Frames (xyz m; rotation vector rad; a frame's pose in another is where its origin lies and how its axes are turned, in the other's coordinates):
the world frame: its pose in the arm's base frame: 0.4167 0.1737 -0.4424 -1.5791 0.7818 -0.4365
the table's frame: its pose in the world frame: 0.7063 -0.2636 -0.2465 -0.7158 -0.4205 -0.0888
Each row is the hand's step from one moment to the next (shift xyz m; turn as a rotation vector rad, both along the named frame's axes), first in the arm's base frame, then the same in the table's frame.
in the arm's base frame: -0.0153 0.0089 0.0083 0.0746 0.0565 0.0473
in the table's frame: -0.0191 -0.0042 -0.0004 0.0341 -0.0984 0.0124
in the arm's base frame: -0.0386 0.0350 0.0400 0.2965 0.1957 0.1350
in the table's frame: -0.0578 -0.0308 -0.0054 0.1600 -0.3384 0.0657
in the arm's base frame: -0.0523 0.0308 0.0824 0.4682 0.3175 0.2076
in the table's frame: -0.0802 -0.0503 -0.0388 0.2513 -0.5358 0.1136
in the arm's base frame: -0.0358 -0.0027 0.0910 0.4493 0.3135 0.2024
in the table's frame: -0.0561 -0.0430 -0.0676 0.2372 -0.5216 0.1131
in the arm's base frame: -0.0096 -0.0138 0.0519 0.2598 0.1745 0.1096
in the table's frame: -0.0180 -0.0219 -0.0466 0.1416 -0.2926 0.0657
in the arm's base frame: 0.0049 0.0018 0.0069 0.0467 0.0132 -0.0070
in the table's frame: 0.0019 -0.0078 -0.0032 0.0391 -0.0239 0.0174
